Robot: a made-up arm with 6 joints.
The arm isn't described. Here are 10 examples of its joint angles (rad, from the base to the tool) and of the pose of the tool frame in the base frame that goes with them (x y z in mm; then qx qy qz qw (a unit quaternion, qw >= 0)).
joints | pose
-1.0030 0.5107 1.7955 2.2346 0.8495 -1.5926 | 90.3 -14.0 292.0 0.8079 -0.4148 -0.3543 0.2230
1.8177 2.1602 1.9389 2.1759 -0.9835 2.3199 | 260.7 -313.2 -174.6 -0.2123 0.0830 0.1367 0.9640
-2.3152 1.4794 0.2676 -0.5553 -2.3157 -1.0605 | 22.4 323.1 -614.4 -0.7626 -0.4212 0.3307 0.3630
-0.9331 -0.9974 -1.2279 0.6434 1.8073 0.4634 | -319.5 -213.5 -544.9 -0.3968 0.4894 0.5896 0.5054
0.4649 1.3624 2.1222 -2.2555 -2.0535 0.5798 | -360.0 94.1 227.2 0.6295 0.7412 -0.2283 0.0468
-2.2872 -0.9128 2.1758 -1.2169 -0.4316 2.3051 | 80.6 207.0 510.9 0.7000 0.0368 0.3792 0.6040
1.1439 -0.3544 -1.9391 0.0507 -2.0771 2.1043 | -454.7 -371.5 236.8 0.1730 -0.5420 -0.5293 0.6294
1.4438 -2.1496 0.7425 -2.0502 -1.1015 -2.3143 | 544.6 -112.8 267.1 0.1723 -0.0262 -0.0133 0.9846
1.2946 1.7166 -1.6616 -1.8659 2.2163 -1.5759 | 668.9 -348.5 234.1 0.2417 -0.2733 -0.4627 0.8080
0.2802 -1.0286 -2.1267 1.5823 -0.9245 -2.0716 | -203.5 204.0 322.9 0.8605 0.1231 0.4928 0.0396
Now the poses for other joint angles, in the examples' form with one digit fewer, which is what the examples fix.
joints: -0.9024 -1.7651 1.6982 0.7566 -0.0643 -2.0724
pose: -109 -278 100 0.045 0.948 0.315 0.033
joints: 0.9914 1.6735 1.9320 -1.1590 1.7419 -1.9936
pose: -461 -749 414 -0.752 -0.007 -0.574 0.323
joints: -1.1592 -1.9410 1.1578 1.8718 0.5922 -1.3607
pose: 105 118 366 -0.744 -0.642 -0.178 0.048
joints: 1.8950 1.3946 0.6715 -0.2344 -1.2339 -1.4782
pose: -167 -465 -36 0.624 0.281 -0.326 0.652
